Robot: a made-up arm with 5 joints.
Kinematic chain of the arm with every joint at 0, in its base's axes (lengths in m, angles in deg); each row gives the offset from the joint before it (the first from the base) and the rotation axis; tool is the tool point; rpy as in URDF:
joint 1: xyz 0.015 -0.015 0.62 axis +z
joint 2: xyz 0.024 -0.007 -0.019 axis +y
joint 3: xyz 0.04 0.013 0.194 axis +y
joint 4: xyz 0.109 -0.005 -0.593 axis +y
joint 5: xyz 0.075 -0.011 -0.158 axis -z
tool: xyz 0.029 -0.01 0.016 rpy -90 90 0
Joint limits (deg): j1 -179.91..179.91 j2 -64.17..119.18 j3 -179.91..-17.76 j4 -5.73..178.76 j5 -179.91..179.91
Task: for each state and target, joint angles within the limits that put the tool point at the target. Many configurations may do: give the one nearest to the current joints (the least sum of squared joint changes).
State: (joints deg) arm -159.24 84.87 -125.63 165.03 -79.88
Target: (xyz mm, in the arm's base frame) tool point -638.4 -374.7 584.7
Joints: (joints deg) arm -152.43 62.80 -150.55 143.35 -78.41
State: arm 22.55 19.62 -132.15 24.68 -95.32
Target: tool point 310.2 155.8 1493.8
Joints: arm 26.63 -10.49 -137.84 32.72 -100.99
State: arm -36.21 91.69 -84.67 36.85 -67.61
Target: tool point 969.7 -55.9 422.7
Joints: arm -3.17 63.61 -126.58 26.28 -64.62
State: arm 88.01 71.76 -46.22 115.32 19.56
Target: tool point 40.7 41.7 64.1
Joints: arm 92.89 61.94 -52.89 119.23 18.13
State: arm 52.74 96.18 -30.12 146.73 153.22
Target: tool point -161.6 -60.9 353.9
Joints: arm 11.36 79.92 -17.76 162.93 160.57
